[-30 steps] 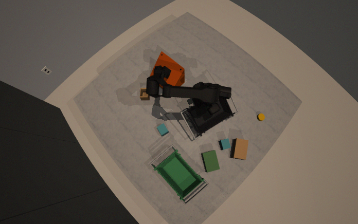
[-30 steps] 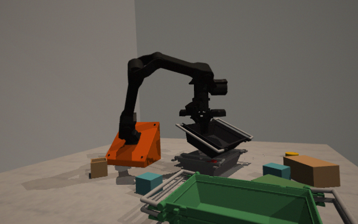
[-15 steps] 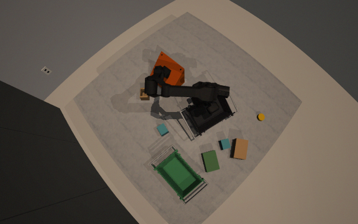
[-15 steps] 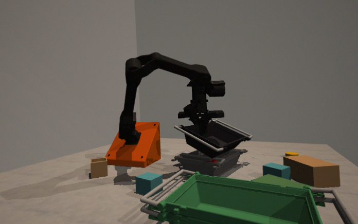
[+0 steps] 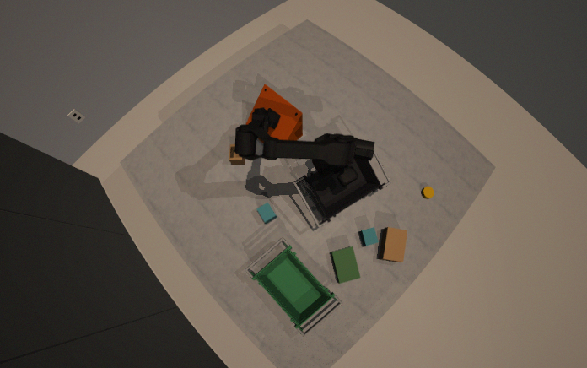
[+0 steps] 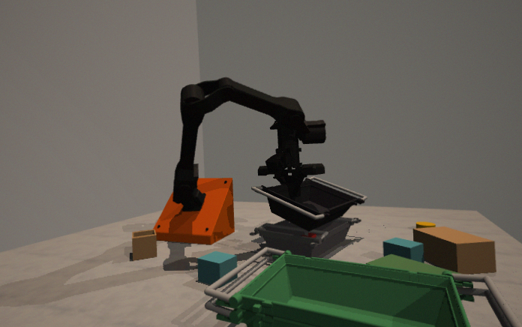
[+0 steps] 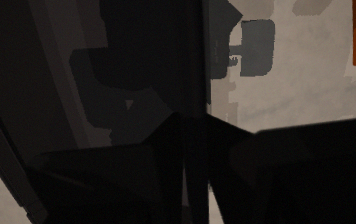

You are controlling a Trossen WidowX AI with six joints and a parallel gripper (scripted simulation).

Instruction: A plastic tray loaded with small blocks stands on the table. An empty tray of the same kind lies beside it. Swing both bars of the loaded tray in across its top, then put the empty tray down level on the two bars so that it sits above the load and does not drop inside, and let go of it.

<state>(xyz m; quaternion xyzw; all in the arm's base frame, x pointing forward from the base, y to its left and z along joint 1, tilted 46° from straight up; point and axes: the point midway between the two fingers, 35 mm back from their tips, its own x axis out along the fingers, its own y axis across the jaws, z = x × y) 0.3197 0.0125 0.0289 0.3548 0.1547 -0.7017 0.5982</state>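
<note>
My gripper tip is 7 cm short of the dark tray, 2 cm to the left of it and 1 cm below it. The rest, counted from my gripper tip: green block: 26 cm ahead, 23 cm to the right, 10 cm below; small tan box: 35 cm behind, 18 cm to the right, 10 cm below; tan block: 36 cm ahead, 9 cm below, 5 cm to the right.
</note>
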